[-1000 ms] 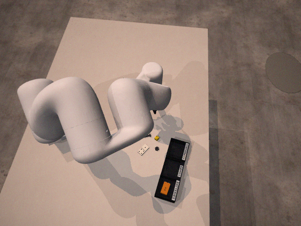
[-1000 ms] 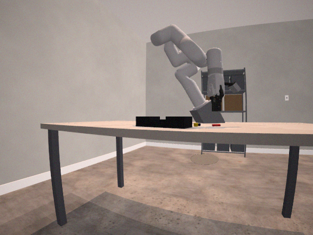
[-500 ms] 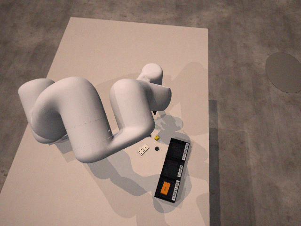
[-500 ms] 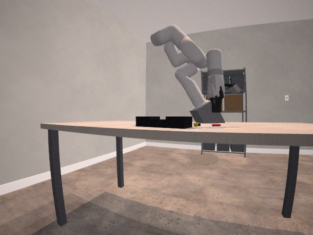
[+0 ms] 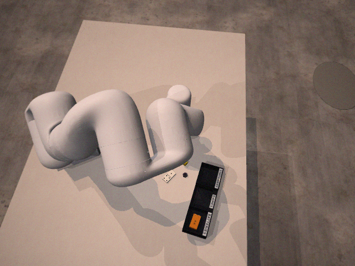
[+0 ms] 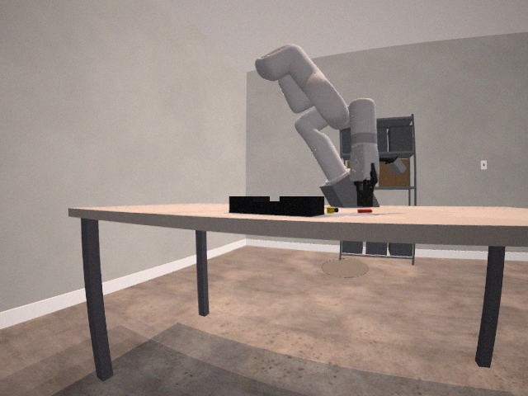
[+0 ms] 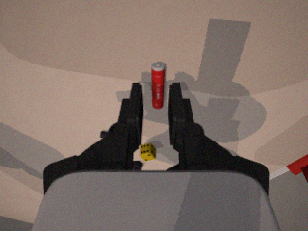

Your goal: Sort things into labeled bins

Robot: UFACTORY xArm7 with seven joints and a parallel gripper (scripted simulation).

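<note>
Right now my hand is 3 cm above the red stick. From my hand the other things lie so: black screw (8 cm to the right, 3 cm below); then yellow die (4 cm ahead, 9 cm to the right, 3 cm below); then black nut (4 cm ahead, 14 cm to the right, 3 cm below).
</note>
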